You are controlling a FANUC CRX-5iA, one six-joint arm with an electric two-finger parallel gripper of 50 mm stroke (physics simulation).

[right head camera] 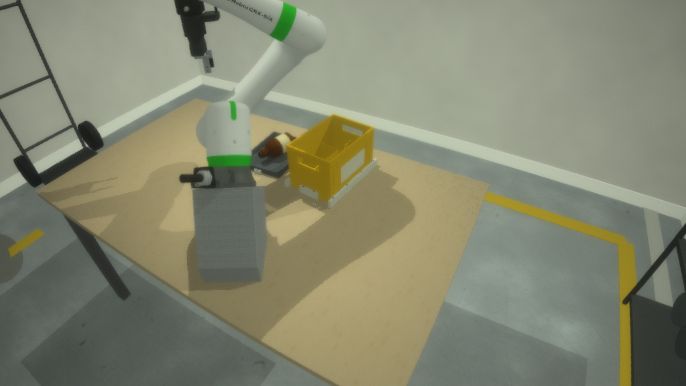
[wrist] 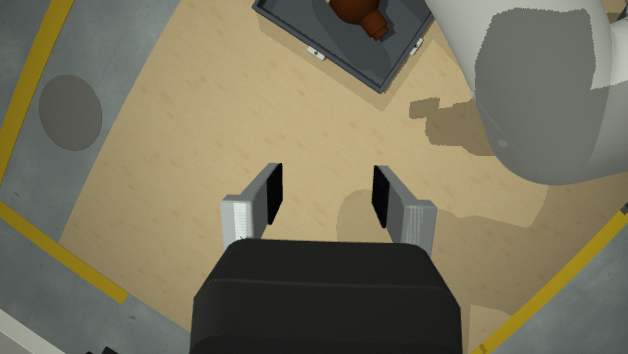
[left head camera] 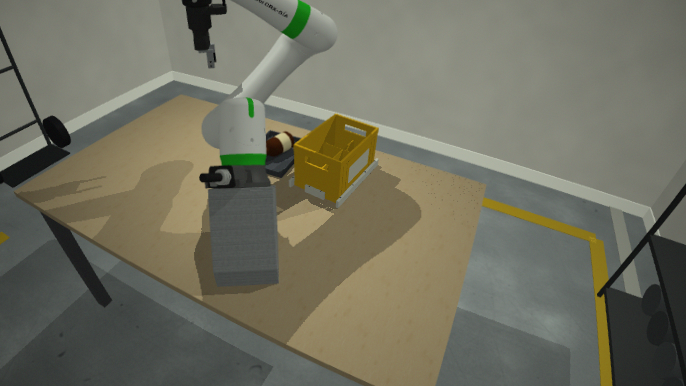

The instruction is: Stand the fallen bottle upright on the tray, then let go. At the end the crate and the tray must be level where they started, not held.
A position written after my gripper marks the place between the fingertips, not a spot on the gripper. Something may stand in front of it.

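I see my gripper [left head camera: 212,64], and the right head camera shows my gripper [right head camera: 209,69] too, as does the wrist view, with my gripper [wrist: 327,183]. There is a yellow crate [right head camera: 325,158], and the left head camera shows the yellow crate [left head camera: 329,158] as well. In the wrist view the yellow crate is out of frame. I also see a dark grey tray [right head camera: 273,166].
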